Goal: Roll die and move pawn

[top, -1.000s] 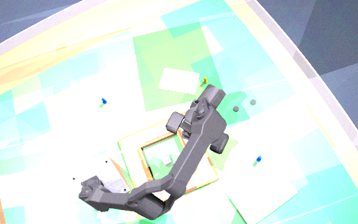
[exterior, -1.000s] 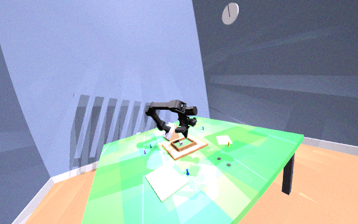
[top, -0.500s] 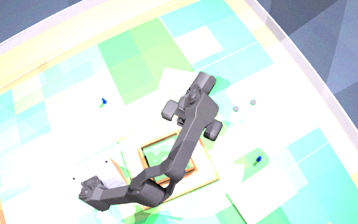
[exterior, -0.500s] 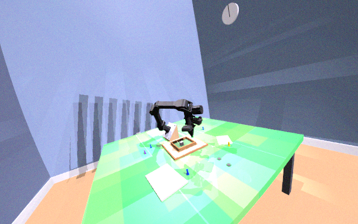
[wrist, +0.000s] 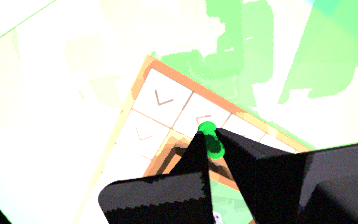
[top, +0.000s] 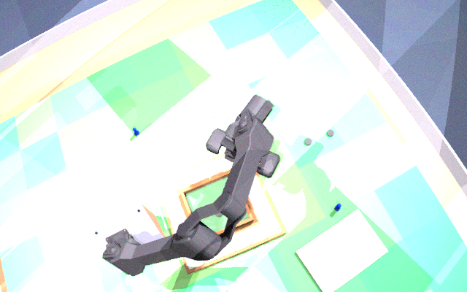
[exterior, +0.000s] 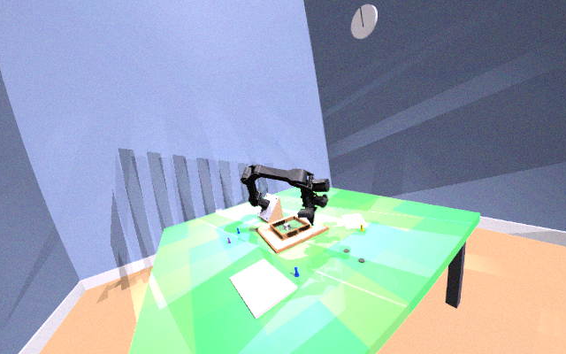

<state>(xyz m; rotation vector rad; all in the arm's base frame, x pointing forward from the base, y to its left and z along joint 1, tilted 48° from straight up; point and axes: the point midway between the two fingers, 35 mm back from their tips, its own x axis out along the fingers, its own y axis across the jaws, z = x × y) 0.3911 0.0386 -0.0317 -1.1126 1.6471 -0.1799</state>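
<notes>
Right now the white die is 12 cm behind my gripper tip, 7 cm to the right of it and 2 cm below it. Round my gripper tip: green pawn (1 cm above); then wooden-framed green tray (12 cm behind, 6 cm to the right, 4 cm below); then yellow pawn (16 cm ahead, 15 cm to the left, 4 cm below).
</notes>
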